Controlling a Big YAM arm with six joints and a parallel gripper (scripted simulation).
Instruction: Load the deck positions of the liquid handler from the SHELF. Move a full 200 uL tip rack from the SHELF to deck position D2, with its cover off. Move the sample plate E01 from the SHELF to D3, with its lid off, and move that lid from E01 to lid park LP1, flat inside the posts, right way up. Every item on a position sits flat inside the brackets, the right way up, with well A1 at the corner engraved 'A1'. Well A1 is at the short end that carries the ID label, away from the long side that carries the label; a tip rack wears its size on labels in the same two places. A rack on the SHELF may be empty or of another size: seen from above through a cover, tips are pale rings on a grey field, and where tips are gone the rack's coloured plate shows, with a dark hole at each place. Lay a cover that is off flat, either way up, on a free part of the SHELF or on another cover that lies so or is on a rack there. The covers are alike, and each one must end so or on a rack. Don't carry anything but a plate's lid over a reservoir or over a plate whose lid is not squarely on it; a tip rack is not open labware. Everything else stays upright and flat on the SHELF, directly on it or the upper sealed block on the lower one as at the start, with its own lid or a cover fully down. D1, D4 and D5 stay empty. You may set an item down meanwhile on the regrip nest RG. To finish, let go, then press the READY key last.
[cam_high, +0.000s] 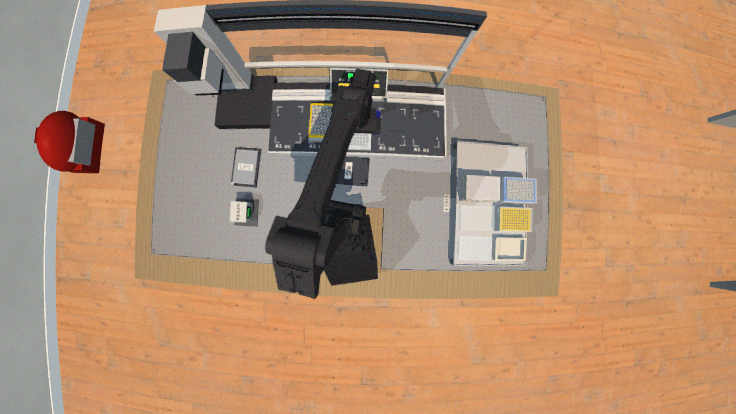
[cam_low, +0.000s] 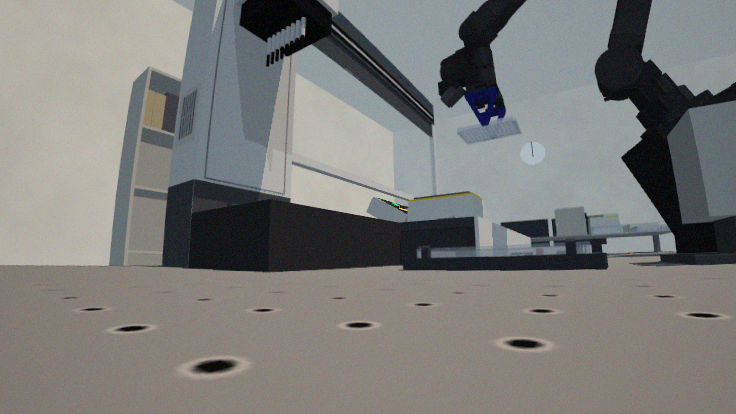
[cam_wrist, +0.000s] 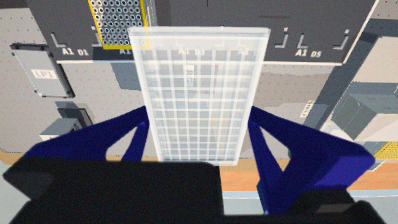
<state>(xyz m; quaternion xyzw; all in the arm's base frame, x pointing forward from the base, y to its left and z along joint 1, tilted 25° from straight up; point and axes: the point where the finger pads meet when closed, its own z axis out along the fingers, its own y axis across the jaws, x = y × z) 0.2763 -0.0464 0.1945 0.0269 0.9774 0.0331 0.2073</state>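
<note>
The yellow tip rack lies 19 cm below my hand, 11 cm to the left of it and 7 cm ahead of it. The rest, counted from my hand: regrip nest RG: 29 cm below, 9 cm behind, 3 cm to the left; shelf label: 33 cm to the right, 29 cm below, 21 cm behind; sample plate: 1 cm below.
</note>
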